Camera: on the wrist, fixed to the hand. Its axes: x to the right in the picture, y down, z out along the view.
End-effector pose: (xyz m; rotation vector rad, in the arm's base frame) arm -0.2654 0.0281 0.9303 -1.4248 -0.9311 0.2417
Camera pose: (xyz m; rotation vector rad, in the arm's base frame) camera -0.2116 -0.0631 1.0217 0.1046 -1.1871 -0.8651
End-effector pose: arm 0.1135 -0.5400 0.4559 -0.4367 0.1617 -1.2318
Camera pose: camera 0.0073 -0.5986 0.3862 0.4284 -0.2858 -2.8043
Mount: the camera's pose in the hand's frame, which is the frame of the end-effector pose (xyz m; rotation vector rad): 0.0115 -0.0799 -0.1142 0.6330 0.4419 -1.5912
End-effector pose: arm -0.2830 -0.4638 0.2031 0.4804 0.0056 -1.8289
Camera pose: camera -0.3225 -0.4212 0.0759 -1.2160 -0.1124 2.3777
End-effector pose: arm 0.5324 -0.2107 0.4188 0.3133 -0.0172 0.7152
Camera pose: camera 0.5824 -0.2272 0.2892 0.6275 0.8104 -0.8418
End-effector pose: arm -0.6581 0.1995 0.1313 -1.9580 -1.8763 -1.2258
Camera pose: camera -0.7804 0.1526 0.1803 0.3728 -2.8655 -0.8140
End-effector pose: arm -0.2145 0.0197 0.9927 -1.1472 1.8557 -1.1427
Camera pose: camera -0.2903 0.0283 1.1099 1.7528 -0.2585 2.3246
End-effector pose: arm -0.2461 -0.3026 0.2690 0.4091 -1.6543 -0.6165
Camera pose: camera -0.1420 -0.3916 0.2408 2.2232 -0.7632 -0.9735
